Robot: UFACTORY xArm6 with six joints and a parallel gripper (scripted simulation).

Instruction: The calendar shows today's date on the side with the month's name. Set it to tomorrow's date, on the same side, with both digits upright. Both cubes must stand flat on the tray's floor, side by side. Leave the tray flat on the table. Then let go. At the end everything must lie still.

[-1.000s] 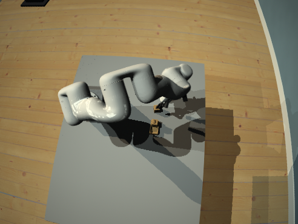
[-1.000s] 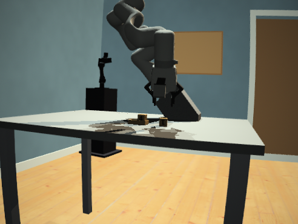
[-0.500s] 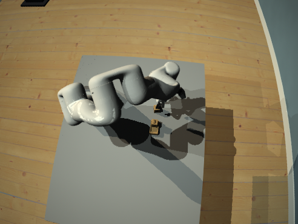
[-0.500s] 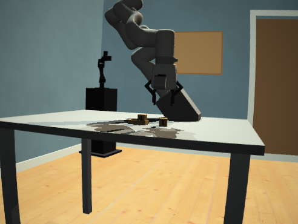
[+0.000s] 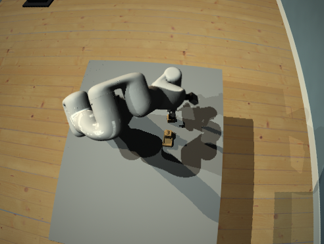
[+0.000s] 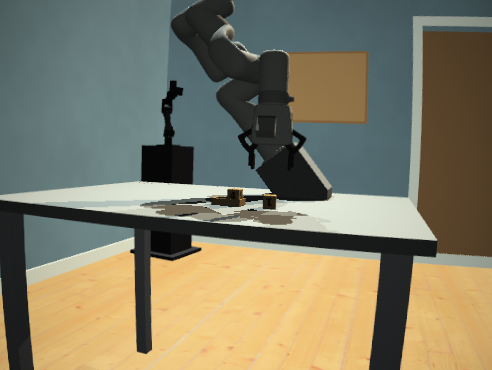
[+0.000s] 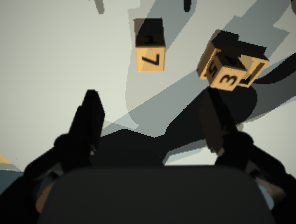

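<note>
My hand is 90 mm above the wooden number cube. The rest, counted from my hand: wooden calendar tray (110 mm to the right, 100 mm below, 10 mm ahead).
</note>
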